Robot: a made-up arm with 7 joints. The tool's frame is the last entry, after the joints.
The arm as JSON. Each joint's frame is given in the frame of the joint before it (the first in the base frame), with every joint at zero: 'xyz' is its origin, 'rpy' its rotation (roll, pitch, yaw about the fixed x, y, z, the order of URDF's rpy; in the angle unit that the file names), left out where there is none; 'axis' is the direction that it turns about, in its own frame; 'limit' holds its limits. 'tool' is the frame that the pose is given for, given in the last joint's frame.
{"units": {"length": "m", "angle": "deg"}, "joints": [
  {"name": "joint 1", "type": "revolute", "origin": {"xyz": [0.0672, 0.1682, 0.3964], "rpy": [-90.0, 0.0, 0.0]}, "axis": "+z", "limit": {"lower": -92.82, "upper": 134.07}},
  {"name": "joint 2", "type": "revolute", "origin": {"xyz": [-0.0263, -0.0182, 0.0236], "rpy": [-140.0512, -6.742, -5.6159]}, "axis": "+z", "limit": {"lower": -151.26, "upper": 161.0}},
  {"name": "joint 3", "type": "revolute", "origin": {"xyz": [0.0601, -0.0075, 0.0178], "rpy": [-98.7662, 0.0, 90.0]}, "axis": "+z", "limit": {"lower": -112.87, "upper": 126.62}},
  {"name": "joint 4", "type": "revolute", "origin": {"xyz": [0.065, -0.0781, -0.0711], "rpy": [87.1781, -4.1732, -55.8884]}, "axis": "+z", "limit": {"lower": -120.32, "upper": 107.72}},
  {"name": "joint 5", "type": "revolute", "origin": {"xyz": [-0.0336, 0.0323, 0.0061], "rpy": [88.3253, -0.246, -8.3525]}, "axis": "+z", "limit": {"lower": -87.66, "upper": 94.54}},
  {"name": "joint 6", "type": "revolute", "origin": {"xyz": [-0.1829, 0.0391, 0.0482], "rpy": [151.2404, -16.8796, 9.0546]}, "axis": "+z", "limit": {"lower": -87.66, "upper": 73.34}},
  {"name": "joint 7", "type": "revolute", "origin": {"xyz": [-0.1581, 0.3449, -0.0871], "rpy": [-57.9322, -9.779, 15.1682]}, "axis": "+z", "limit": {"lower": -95.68, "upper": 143.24}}
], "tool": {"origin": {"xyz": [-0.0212, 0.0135, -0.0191], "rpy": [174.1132, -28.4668, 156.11]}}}
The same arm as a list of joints. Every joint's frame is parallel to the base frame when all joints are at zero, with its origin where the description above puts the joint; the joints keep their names.
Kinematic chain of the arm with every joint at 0, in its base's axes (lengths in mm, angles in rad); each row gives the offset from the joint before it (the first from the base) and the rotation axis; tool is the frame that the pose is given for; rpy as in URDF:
joint 1: xyz 67.2 168.2 396.4 axis +y
joint 2: xyz -26.3 23.6 18.2 axis 0.152403 -0.761317 -0.630214
joint 3: xyz 62.1 -1.7 -11.2 axis -x
joint 4: xyz 71.1 -101.6 0.3 axis -0.049102 0.099403 -0.993835
joint 5: xyz -30 36.1 -1 axis 0.994275 0.080298 -0.070498
joint 6: xyz 31.6 189.2 -22.6 axis -0.776208 -0.435804 0.455605
joint 7: xyz 194.9 161.7 295.6 axis -0.093797 0.0073 0.995565
tool: xyz 7.4 24.4 -18.7 rpy 2.9318 -0.4943 1.5458
Joint limits (rad, base to tool): -1.62..2.34 -2.64..2.81 -1.97..2.2099 -2.1..1.8801 -1.53..1.65 -1.53..1.28 -1.6699..2.5

